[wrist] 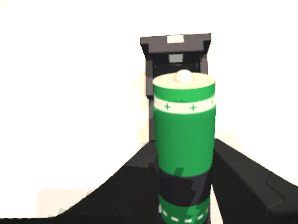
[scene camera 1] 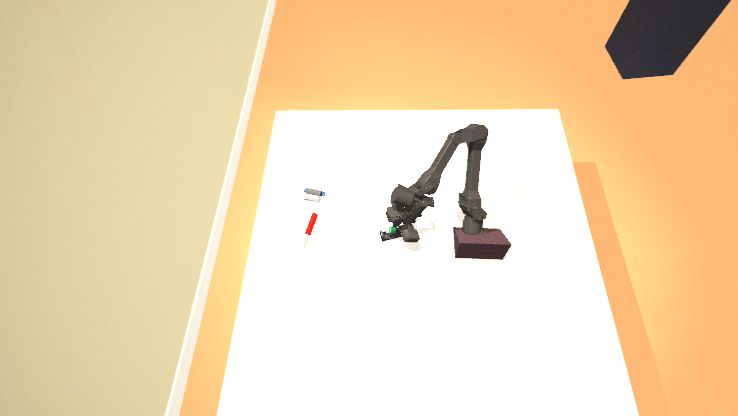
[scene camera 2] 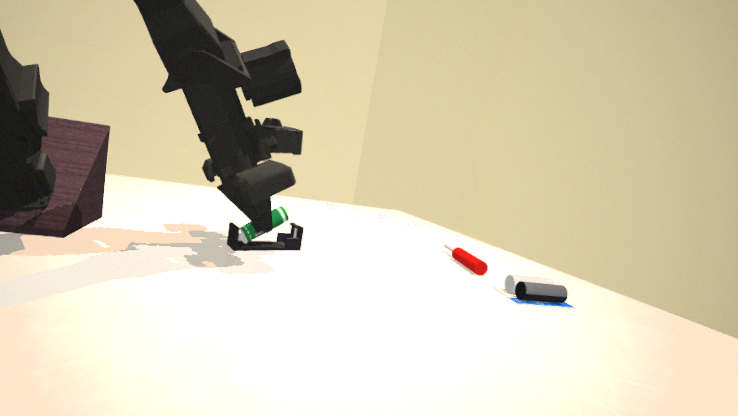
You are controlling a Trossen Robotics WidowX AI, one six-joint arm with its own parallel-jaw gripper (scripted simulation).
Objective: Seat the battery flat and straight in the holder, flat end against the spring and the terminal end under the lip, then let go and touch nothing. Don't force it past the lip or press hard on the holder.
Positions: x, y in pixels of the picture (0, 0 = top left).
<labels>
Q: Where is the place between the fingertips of my gripper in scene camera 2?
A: At 265, 229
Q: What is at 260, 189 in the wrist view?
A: My gripper.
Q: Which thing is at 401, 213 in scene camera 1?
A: My gripper.
</labels>
